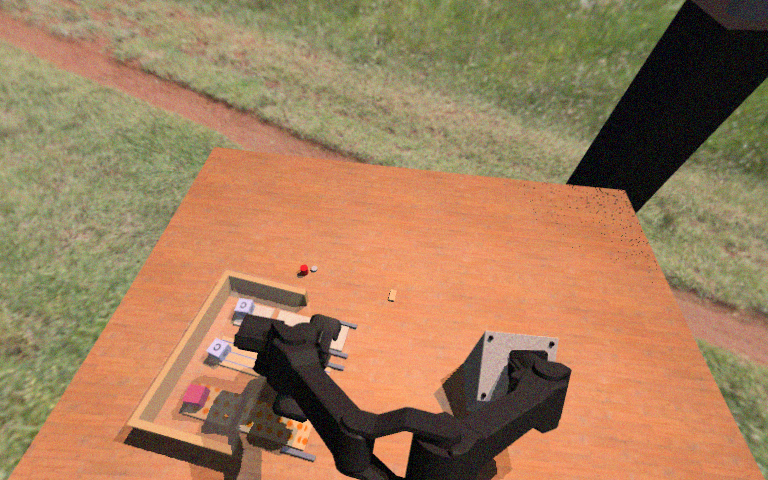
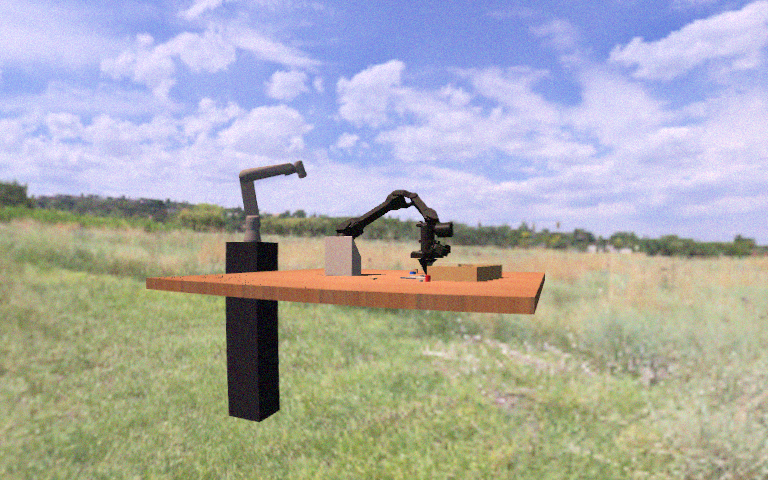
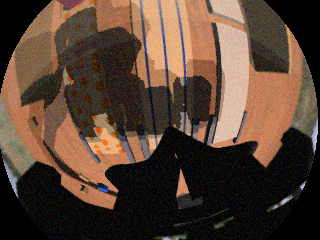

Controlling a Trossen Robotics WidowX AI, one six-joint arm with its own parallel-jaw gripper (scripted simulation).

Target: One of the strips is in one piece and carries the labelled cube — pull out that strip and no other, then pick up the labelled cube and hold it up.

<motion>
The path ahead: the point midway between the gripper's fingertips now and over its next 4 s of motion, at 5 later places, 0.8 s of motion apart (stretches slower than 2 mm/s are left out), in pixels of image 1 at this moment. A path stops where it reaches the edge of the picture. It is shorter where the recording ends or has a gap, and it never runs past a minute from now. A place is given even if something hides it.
The gripper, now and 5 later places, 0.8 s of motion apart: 313,377; 329,381; 345,386; 362,391; 378,396; 393,401
</motion>
